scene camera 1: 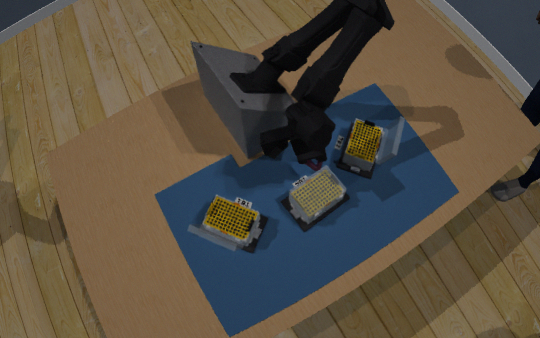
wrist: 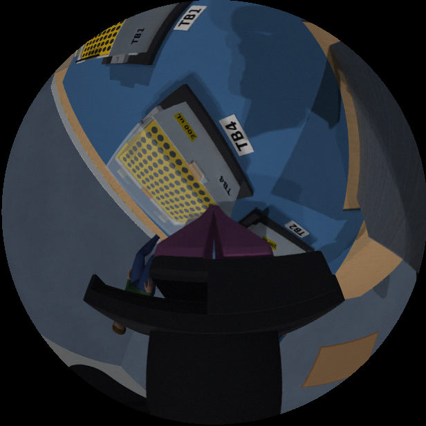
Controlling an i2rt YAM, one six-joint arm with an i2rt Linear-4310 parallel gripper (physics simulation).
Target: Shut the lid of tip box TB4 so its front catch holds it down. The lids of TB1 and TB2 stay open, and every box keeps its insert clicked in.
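Frame: origin at the arm's base, x back, y right, z up, level; metres.
Seen in the pictures: gripper, between the fingertips: (scene camera 1: 317,169); arm's base, origin of its link: (scene camera 1: 258,84).
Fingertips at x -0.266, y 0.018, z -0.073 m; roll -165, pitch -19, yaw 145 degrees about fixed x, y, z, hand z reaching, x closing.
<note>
Offsets run from my fingertips to a thing's top centre. "pt": to the spot under its first point. Level surfaces: height alone.
Tip box TB4 {dx -0.032, dy +0.035, dz +0.004 m} (scene camera 1: 316,196) (wrist: 206,145) stands mid-mat; its clear lid lies down over the yellow insert. Whether the front catch holds the lid is too small to tell. My gripper (scene camera 1: 319,167) (wrist: 213,211) is shut and empty, its dark red fingertips low at the TB4 end nearer TB2; contact is unclear. TB1 {dx +0.040, dy +0.249, dz +0.001 m} (scene camera 1: 231,218) (wrist: 142,37) has its clear lid {pt dx -0.003, dy +0.317, dz +0.070 m} (scene camera 1: 213,238) open at one side. TB2 {dx -0.013, dy -0.168, dz +0.001 m} (scene camera 1: 364,143) (wrist: 287,245) has its lid {pt dx -0.078, dy -0.202, dz +0.031 m} (scene camera 1: 392,142) open and upright; the fingers partly hide this box in the wrist view. Yellow inserts sit in all three boxes.
The boxes stand on a blue mat {dz -0.073 m} (scene camera 1: 280,270) (wrist: 280,105) on a wooden table {dz -0.076 m} (scene camera 1: 100,210). A big grey block (scene camera 1: 225,107) (wrist: 390,140) stands behind the mat beside the arm. Printed labels lie beside the boxes. A person (wrist: 142,280) is beyond the table.
</note>
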